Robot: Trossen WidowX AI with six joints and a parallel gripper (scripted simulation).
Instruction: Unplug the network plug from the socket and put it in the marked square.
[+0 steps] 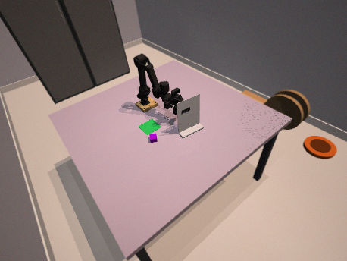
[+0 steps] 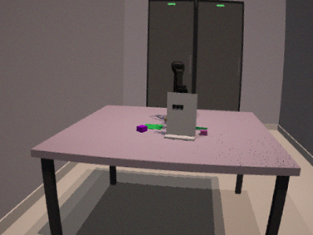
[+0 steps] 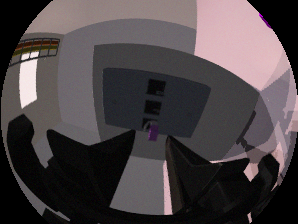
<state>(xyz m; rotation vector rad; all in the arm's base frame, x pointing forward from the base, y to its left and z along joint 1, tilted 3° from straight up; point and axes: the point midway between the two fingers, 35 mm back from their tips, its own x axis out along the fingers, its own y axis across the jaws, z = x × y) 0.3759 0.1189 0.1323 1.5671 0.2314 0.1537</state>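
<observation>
My gripper tip is now 20 mm short of the network plug. The rest, counted from my gripper tip: panel (40 mm ahead, 10 mm to the right, 60 mm below); then green marked square (150 mm behind, 220 mm to the right, 170 mm below).
</observation>
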